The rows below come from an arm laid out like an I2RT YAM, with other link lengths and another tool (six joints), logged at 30 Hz.
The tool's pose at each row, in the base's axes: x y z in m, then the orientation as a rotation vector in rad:
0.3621, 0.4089, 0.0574, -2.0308, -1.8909, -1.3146
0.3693, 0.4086, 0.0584, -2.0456, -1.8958, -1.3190
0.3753, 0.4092, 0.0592, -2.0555, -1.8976, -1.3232
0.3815, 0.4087, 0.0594, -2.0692, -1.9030, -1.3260
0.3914, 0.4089, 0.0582, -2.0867, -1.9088, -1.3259
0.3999, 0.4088, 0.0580, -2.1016, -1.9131, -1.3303
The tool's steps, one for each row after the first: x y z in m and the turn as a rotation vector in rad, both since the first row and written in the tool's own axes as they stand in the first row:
-0.0005, 0.0066, 0.0030, -0.0102, -0.0112, -0.0024
-0.0003, 0.0119, 0.0059, -0.0178, -0.0179, -0.0033
-0.0013, 0.0174, 0.0087, -0.0265, -0.0287, -0.0060
-0.0031, 0.0251, 0.0148, -0.0351, -0.0428, -0.0080
-0.0044, 0.0322, 0.0193, -0.0453, -0.0538, -0.0101

